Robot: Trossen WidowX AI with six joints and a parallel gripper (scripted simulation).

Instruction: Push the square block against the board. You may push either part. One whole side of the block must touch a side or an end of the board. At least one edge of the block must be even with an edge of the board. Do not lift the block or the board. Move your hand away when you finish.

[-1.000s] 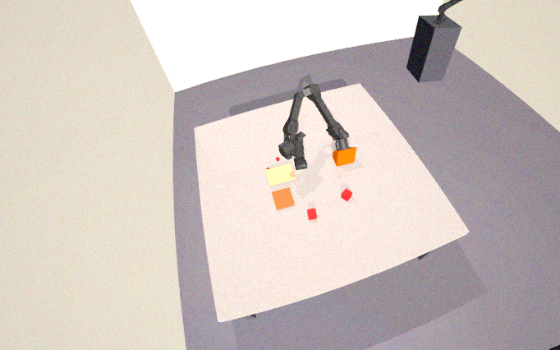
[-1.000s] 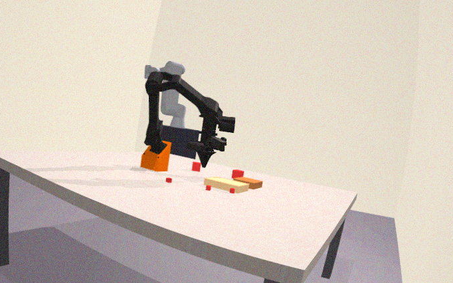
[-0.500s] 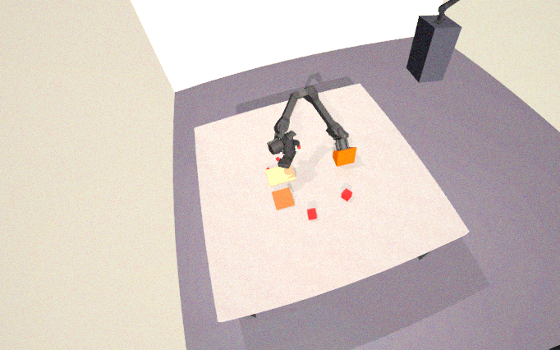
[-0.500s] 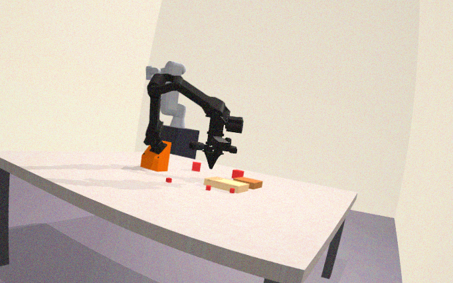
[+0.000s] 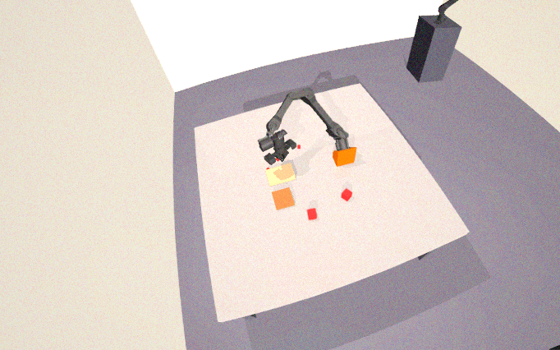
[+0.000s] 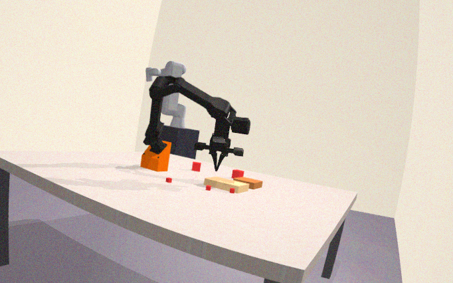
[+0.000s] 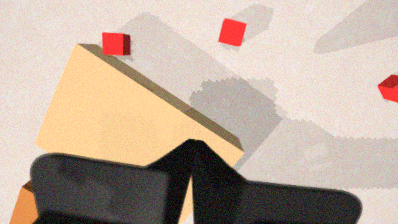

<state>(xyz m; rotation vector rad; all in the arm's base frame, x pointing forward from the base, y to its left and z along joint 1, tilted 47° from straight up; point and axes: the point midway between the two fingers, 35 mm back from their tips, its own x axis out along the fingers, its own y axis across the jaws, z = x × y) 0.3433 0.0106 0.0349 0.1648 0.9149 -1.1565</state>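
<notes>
Right now the cream board is 50 mm to the left of my gripper tip, 50 mm below it and 20 mm ahead of it. Also, from my gripper tip: orange square block (210 mm to the left, 50 mm below, 30 mm ahead).
</notes>
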